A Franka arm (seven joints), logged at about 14 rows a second.
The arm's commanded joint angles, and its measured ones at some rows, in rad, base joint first. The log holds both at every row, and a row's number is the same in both.
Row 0, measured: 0.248 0.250 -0.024 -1.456 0.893 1.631 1.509
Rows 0 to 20, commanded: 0.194 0.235 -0.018 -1.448 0.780 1.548 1.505; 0.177 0.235 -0.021 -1.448 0.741 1.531 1.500; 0.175 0.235 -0.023 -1.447 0.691 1.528 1.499; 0.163 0.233 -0.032 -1.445 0.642 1.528 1.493; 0.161 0.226 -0.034 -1.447 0.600 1.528 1.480; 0.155 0.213 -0.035 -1.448 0.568 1.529 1.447; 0.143 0.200 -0.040 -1.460 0.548 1.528 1.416; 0.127 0.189 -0.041 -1.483 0.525 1.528 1.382; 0.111 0.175 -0.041 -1.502 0.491 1.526 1.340; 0.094 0.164 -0.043 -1.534 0.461 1.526 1.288; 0.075 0.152 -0.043 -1.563 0.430 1.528 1.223; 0.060 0.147 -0.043 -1.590 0.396 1.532 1.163; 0.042 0.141 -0.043 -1.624 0.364 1.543 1.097; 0.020 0.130 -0.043 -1.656 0.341 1.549 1.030; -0.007 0.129 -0.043 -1.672 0.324 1.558 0.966; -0.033 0.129 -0.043 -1.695 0.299 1.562 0.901; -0.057 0.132 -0.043 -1.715 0.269 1.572 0.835; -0.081 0.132 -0.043 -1.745 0.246 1.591 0.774; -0.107 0.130 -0.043 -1.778 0.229 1.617 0.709; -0.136 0.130 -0.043 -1.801 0.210 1.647 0.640; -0.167 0.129 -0.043 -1.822 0.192 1.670 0.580
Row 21, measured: -0.113 0.172 -0.061 -1.742 0.226 1.608 0.681
